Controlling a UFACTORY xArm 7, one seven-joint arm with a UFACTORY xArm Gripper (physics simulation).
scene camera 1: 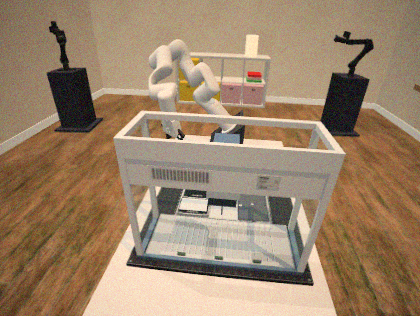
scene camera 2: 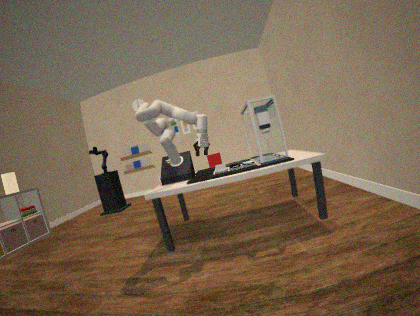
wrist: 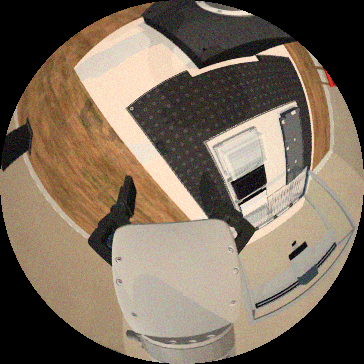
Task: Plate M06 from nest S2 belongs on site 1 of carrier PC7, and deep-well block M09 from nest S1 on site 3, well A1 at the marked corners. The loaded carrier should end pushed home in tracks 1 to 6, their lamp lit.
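Places are measured from the arm's base along level axes (x ahead, y left, z up), in metres.
Where they show: gripper, between the fingertips: [scene camera 2: 201,155] [wrist: 166,181]; arm's base, origin of its link: [scene camera 1: 230,127] [scene camera 2: 176,161].
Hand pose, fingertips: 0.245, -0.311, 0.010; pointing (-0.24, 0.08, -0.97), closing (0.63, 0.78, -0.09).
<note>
Things, the pixels of their centre, and the offset from my fingertips, as dx, dy, dz. Level surfaces: height alone.
- black piece, middle of its body: [wrist: 250,181] [scene camera 1: 198,190] +0.234, +0.138, -0.147
- long slate-grey carrier, middle of its body: [wrist: 295,149] [scene camera 1: 251,195] [scene camera 2: 233,163] +0.256, +0.397, -0.151
- tall open-framed housing, middle of its body: [wrist: 309,224] [scene camera 1: 226,165] [scene camera 2: 240,136] +0.351, +0.259, +0.074
- black perforated mat, height of its surface: dz -0.166
- white table, height of its surface: dz -0.179
My gripper [scene camera 1: 175,136] [scene camera 2: 201,151] [wrist: 166,181] is open and empty, high above the table's edge, to one side of the labware. A clear, ribbed labware piece [wrist: 241,151] stands on a white board [wrist: 273,155] in the wrist view. A black piece [wrist: 249,181] lies beside it. A long slate-grey carrier [scene camera 1: 255,209] [wrist: 291,147] lies on the board's other side, with small pale marks; no labware shows on it. Labels for M06, M09, S1, S2 and PC7 are too small to read. The grooved track deck [scene camera 1: 187,237] [wrist: 287,196] lies under the frame housing. No lit lamp can be made out.
A tall open-framed housing [scene camera 1: 230,155] [scene camera 2: 286,131] surrounds the track deck. A black perforated mat [wrist: 170,107] lies on the white table [scene camera 2: 175,188] [wrist: 112,95]. The arm's dark base block [scene camera 2: 176,171] [wrist: 220,35] stands at the table's end.
</note>
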